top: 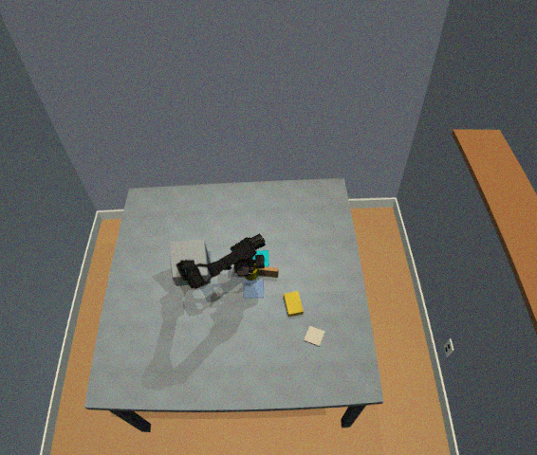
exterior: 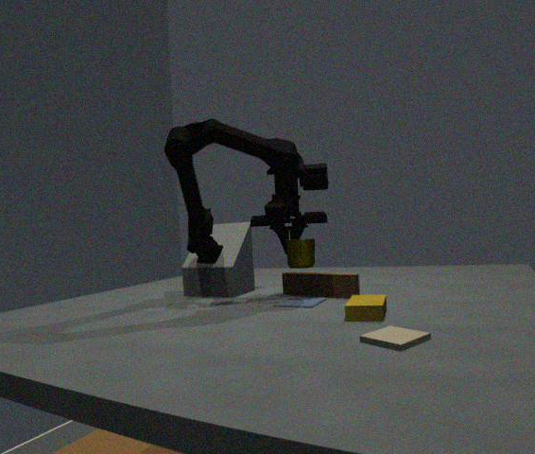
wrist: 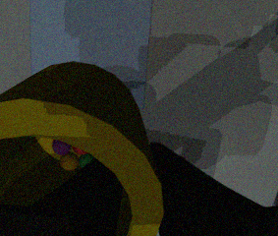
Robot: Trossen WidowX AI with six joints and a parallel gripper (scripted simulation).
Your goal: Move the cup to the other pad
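Right now the cyan pad is 7 cm ahead of my gripper tip, 15 cm to the left of it and 12 cm below it. Round my gripper tip: yellow cup: 2 cm ahead; then light blue pad: 3 cm ahead, 3 cm to the right, 12 cm below; then brown bar: 5 cm ahead, 6 cm to the left, 10 cm below.
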